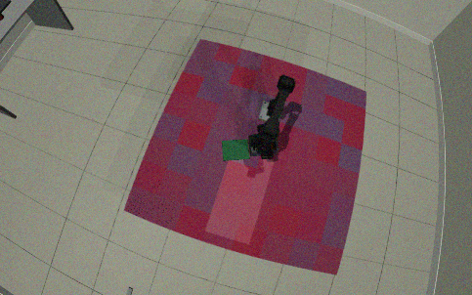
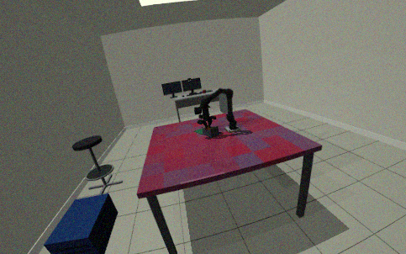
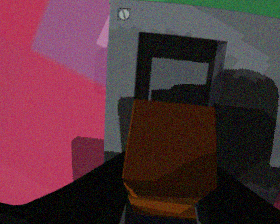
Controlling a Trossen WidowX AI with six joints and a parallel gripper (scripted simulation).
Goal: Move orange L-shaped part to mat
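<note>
The grey tray lies 2 cm behind my gripper tip and 8 cm below it. Round my gripper tip: orange part: 3 cm behind, 2 cm to the left, 3 cm below; then green mat: 5 cm ahead, 14 cm to the right, 8 cm below.
</note>
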